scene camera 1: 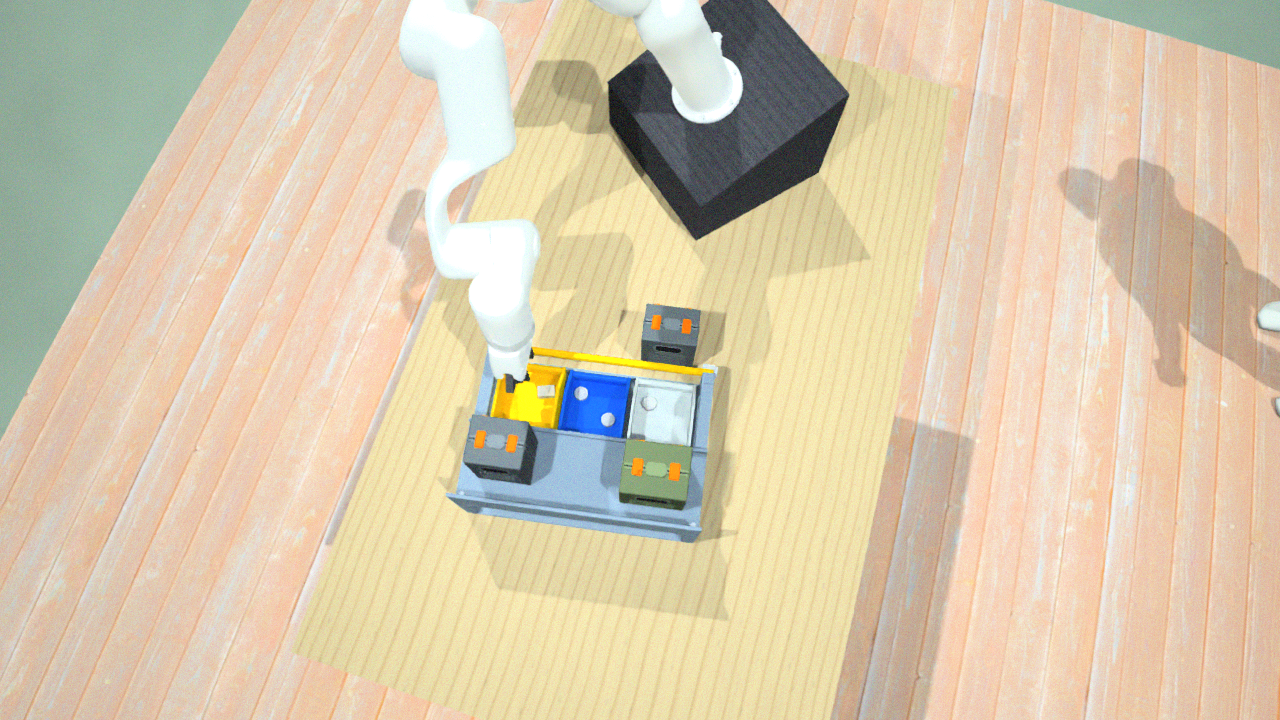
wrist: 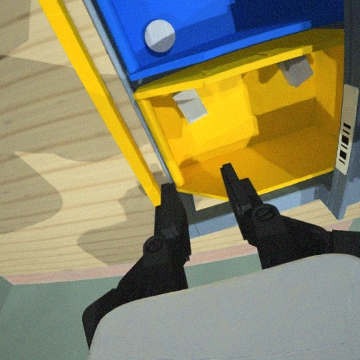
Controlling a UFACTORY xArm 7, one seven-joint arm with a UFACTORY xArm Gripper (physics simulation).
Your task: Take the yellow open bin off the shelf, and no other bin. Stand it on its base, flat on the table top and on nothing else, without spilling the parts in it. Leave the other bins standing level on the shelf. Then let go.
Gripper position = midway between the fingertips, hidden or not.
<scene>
I see my gripper (scene camera 1: 522,367), a yellow open bin (scene camera 1: 524,405), a blue bin (scene camera 1: 606,394), a dark case (scene camera 1: 670,334), a yellow bar (scene camera 1: 537,351), a light grey bin (scene camera 1: 671,422), a part (wrist: 189,102) and a part (wrist: 296,70).
The yellow open bin also shows in the wrist view (wrist: 275,134). The blue bin shows as well in the wrist view (wrist: 197,37). My gripper is seen too in the wrist view (wrist: 201,189). The wrist view does not show the dark case: it is out of frame. The wrist view misses the light grey bin: it is out of frame.
</scene>
